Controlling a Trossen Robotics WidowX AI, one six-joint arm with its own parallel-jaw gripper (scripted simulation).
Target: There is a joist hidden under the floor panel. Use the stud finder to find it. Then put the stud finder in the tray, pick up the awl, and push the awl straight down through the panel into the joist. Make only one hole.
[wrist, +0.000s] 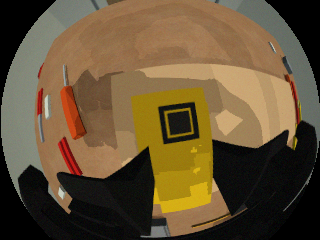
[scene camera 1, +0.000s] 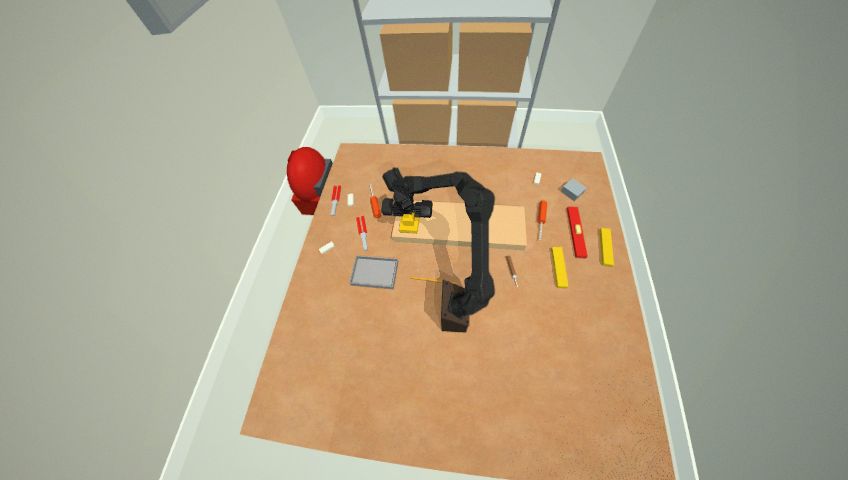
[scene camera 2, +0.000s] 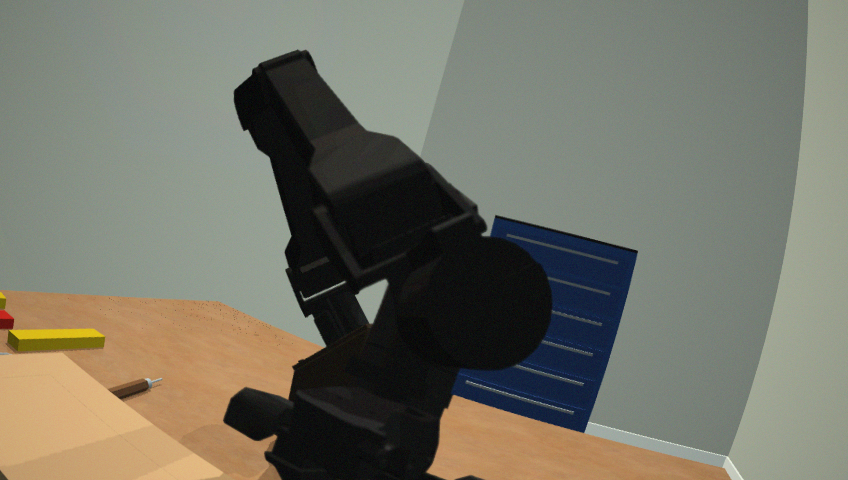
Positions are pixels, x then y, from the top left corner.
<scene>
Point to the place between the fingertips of my gripper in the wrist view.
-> At 176,146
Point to a grey tray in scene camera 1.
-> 375,272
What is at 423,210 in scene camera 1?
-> My gripper.
</scene>
